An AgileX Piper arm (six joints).
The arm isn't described. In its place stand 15 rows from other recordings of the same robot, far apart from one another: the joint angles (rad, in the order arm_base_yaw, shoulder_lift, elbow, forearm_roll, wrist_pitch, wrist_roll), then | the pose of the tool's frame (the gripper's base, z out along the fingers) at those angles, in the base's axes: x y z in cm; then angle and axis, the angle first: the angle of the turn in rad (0 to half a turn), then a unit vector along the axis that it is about.
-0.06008 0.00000 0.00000 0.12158 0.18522 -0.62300 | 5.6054 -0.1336 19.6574 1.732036 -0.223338 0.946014 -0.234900
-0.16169 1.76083 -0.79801 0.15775 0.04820 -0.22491 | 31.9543 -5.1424 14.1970 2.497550 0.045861 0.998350 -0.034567
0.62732 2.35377 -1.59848 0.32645 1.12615 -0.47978 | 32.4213 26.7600 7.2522 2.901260 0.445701 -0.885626 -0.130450
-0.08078 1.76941 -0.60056 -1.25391 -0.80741 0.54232 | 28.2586 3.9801 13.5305 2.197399 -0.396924 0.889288 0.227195
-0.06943 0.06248 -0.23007 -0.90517 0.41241 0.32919 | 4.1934 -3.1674 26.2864 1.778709 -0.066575 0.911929 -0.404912
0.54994 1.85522 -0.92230 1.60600 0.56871 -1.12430 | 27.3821 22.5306 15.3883 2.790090 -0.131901 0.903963 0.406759
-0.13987 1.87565 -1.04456 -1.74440 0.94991 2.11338 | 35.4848 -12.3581 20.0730 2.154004 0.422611 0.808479 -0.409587
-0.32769 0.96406 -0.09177 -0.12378 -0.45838 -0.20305 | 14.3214 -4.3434 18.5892 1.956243 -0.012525 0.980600 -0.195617
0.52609 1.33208 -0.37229 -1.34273 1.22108 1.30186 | 17.5009 0.5324 19.2275 2.574239 -0.046189 0.869955 -0.490964
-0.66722 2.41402 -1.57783 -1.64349 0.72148 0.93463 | 34.6410 -34.9193 8.4016 2.937406 0.123585 0.854708 -0.504184
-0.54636 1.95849 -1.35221 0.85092 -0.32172 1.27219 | 37.7957 -25.5160 23.8185 2.122991 0.907875 0.147174 0.392559
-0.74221 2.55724 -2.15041 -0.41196 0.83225 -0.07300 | 38.0190 -38.5251 11.0876 2.907317 0.218417 0.944741 -0.244456
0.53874 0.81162 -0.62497 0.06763 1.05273 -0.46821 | 10.2263 6.7349 26.8454 2.725801 -0.472855 0.880214 0.040381
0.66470 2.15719 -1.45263 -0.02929 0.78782 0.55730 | 33.2255 25.7976 11.9895 2.993121 -0.063081 0.997270 0.038380
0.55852 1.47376 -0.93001 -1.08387 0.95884 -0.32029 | 27.0124 9.1173 26.2674 2.903460 -0.605324 0.665977 -0.435957
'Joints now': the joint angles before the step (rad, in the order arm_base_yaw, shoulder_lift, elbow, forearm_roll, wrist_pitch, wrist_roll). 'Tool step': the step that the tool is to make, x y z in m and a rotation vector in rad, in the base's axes. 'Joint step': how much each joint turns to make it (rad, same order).
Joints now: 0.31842, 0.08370, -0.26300, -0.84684, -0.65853, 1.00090
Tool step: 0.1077, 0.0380, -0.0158, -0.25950, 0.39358, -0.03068
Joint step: 0.00020, 0.59861, -0.09607, -0.05297, -0.00804, -0.08833
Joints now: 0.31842, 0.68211, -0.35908, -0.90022, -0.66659, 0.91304
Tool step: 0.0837, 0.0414, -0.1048, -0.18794, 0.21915, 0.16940
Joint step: -0.00024, 0.72771, 0.00005, 0.07603, -0.36308, -0.39431
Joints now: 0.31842, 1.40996, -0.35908, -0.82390, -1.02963, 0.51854
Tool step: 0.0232, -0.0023, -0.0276, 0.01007, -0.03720, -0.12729
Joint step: -0.00019, 0.18757, 0.00008, 0.21271, -0.12838, -0.22159
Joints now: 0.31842, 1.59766, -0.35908, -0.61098, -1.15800, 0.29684
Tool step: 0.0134, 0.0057, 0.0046, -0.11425, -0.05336, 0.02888
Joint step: 0.00004, 0.00006, -0.07330, -0.05839, 0.10627, -0.05055
